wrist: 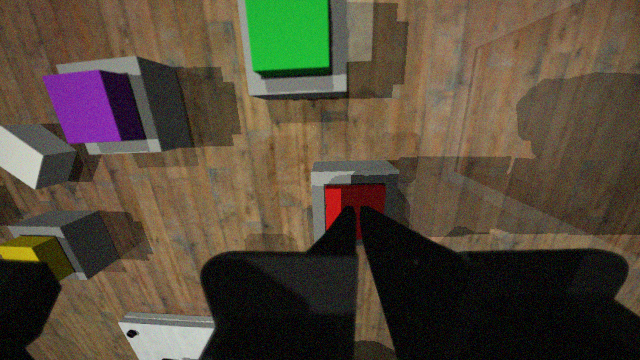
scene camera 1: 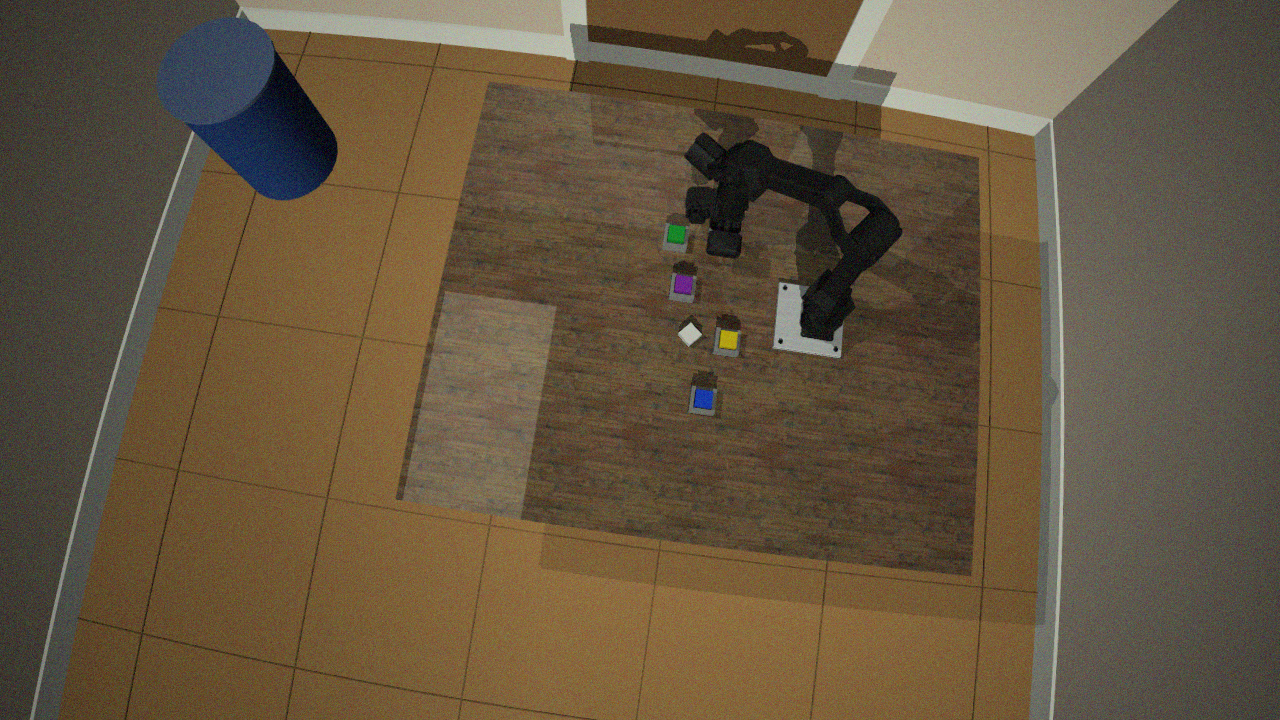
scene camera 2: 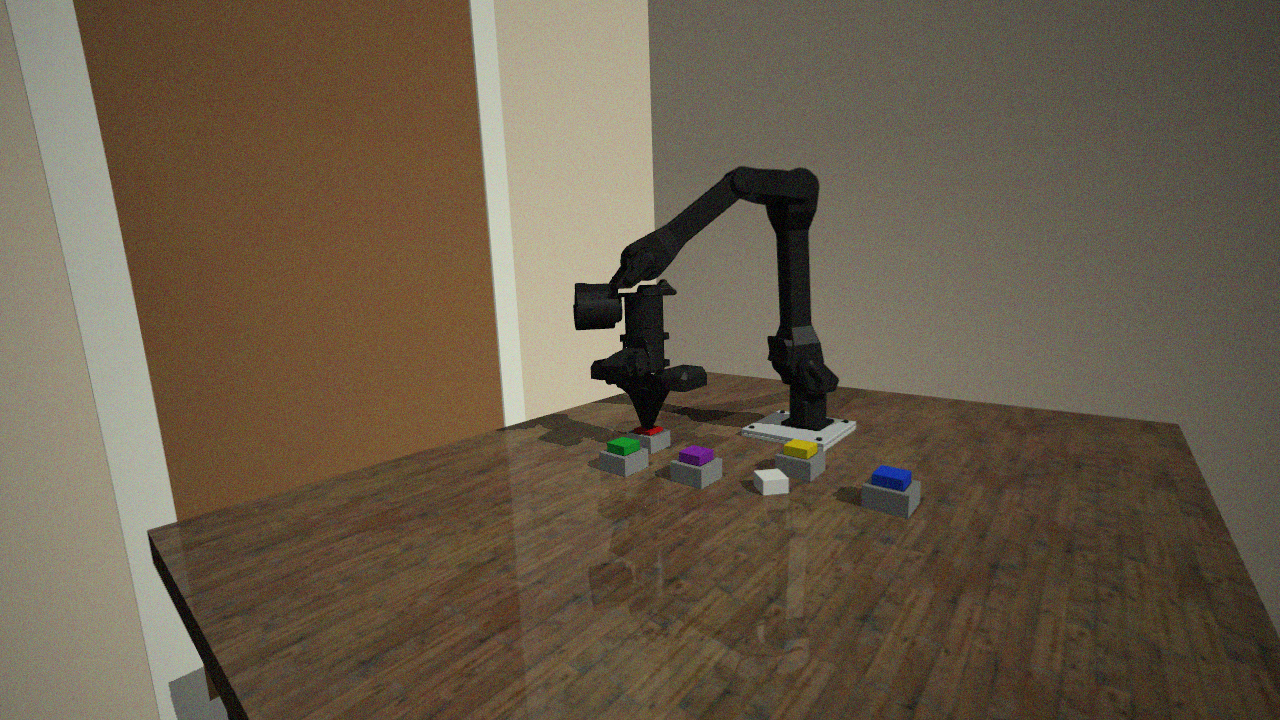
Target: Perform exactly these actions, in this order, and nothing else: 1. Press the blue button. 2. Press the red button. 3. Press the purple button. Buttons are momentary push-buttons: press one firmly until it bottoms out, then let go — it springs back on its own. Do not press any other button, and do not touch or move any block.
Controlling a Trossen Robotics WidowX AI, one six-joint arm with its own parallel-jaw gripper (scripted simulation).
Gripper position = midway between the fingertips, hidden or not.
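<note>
Visible to me: a blue button (scene camera 2: 898, 479) and a small white block (scene camera 2: 771, 481), together with a purple button (wrist: 92, 106) and a red button (wrist: 337, 196). My gripper (scene camera 2: 647, 428) (scene camera 1: 721, 227) (wrist: 356, 213) is visible as well.
</note>
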